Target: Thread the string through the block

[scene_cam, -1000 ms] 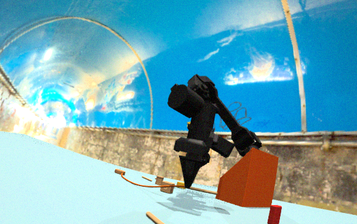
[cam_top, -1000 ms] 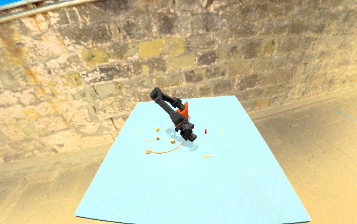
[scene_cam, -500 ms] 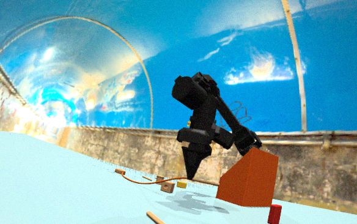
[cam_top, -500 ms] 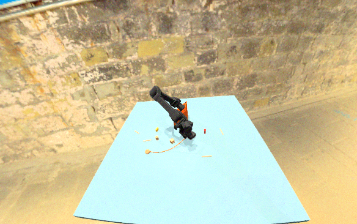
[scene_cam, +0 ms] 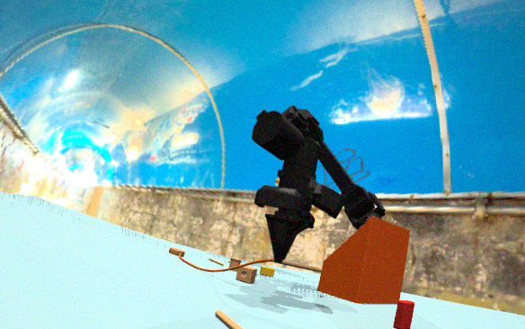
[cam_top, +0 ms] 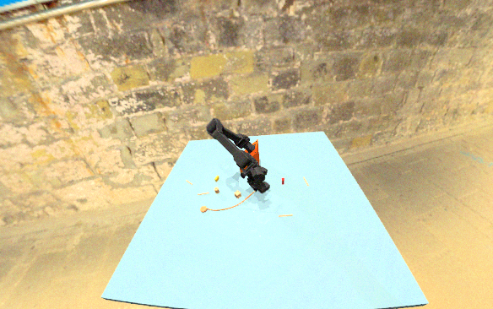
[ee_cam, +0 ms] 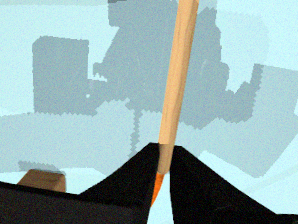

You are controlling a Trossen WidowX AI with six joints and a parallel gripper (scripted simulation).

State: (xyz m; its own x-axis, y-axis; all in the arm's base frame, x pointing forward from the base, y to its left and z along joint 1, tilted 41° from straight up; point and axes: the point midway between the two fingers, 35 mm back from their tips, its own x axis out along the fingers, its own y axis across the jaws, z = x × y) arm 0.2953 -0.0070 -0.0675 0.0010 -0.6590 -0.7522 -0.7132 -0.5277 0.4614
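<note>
Now: gripper tip 1 cm past the thin wooden stick and 1 cm to the right of it. From my gripper tip the other things lie so: red cylinder: 12 cm behind, 16 cm to the left, 4 cm below; round wooden button: 10 cm ahead, 30 cm to the right, 5 cm below; wooden block: 1 cm behind, 11 cm to the right, 4 cm below.
</note>
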